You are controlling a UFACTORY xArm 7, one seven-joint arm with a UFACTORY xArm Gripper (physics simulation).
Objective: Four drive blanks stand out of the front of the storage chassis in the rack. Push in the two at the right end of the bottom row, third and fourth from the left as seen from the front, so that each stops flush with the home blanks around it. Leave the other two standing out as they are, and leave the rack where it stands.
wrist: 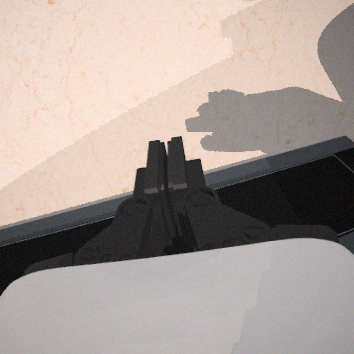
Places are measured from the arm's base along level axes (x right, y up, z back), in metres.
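Pixels of known places: gripper, fingertip midpoint: (pixel 170 162).
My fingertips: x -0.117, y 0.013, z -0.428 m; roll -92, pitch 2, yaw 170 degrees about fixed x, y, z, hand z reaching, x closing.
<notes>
Behind a point stands the place of what it marks.
My gripper (pixel 170 162) {x -0.117, y 0.013, z -0.428 m} is shut and empty, its two dark fingertips side by side near the middle of the wrist view. The fingers reach across a long blue-grey edge strip (pixel 300 155) {x -0.249, y -0.067, z -0.516 m}, and in the picture the tips lie over the pale surface beyond it. Behind that strip is a flat black panel (pixel 295 192) {x -0.215, y -0.020, z -0.513 m}, which looks like part of the rack or chassis. The drive blanks and the chassis front do not show in this view. Whether the fingertips touch anything cannot be told.
A pale, veined stone-like surface (pixel 75 75) {x -0.069, y -0.087, z -0.395 m} lies beyond the strip, with shadows of the arm and gripper on its right part. A thin light line crosses the black panel at the right. The white gripper housing hides the bottom of the view.
</notes>
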